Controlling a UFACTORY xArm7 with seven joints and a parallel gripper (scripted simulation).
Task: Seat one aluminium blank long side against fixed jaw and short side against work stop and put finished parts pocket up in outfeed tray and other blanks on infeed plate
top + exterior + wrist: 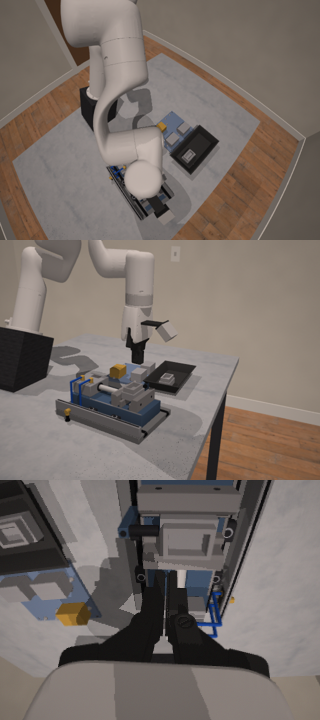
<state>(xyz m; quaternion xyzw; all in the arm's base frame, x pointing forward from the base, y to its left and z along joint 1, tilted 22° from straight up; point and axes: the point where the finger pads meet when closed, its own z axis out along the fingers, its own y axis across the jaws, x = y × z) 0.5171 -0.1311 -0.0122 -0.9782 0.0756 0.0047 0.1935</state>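
The piston rod is 120 mm below my hand, 90 mm behind it and 10 mm to the right of it. Also, from my hand: grey rail: 160 mm below, 100 mm to the right, 80 mm behind; then vise bed: 160 mm below, 70 mm behind, 10 mm to the right; then brass blank: 250 mm to the left, 190 mm behind, 170 mm below.
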